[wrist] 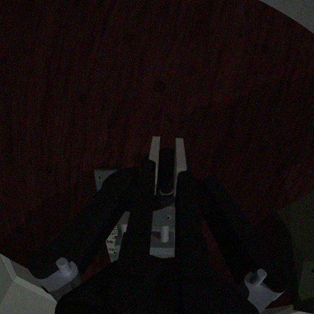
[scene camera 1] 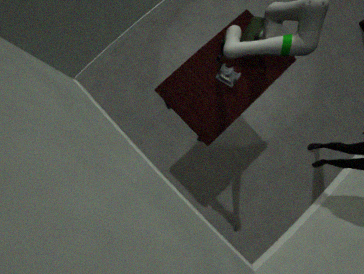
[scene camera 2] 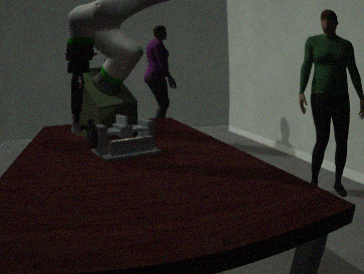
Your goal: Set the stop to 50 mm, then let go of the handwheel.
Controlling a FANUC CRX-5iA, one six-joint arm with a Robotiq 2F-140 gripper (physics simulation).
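Places are measured from the arm's base along level axes (x ahead, y left, z up), in millimetres.
Pixels of known places: gripper, between the fingertips: (scene camera 1: 217,61) (scene camera 2: 76,132); arm's base, origin of its link: (scene camera 1: 262,36) (scene camera 2: 106,85).
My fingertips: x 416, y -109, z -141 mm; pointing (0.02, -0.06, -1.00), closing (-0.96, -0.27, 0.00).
Ahead of a thing's pixels: the offset from my fingertips to its top centre. "spot": to the spot under its first point. Level surfaces: height alone.
The grey stop fixture @[spot: dx +15, dy +185, dz +3 mm] (scene camera 1: 228,76) (scene camera 2: 131,146) stands on the table; parts of it show beneath the fingers in the wrist view. Its upright stop block @[dx -20, dy +162, dz +45 mm] (scene camera 2: 121,121) sits between the two end posts. A pale scale strip (wrist: 112,242) is partly covered by the gripper, and I cannot read the stop's value. The dark handwheel @[spot: dx +29, dy +56, dz +0 mm] (scene camera 2: 91,133) is at the fixture's left end in scene camera 2. My gripper (scene camera 2: 76,128) (wrist: 166,148) points down beside it, shut on the handwheel's black handle (wrist: 167,162), which stands between the pale fingertips. In scene camera 1 the arm hides the fingers.
The dark red table @[dz -80 mm] (scene camera 1: 185,95) (scene camera 2: 175,210) (wrist: 100,75) carries the fixture. The olive robot pedestal (scene camera 1: 254,29) (scene camera 2: 102,102) stands behind it. A person in purple (scene camera 2: 157,57) is behind the table, and a person in green (scene camera 2: 330,65) is by the right wall.
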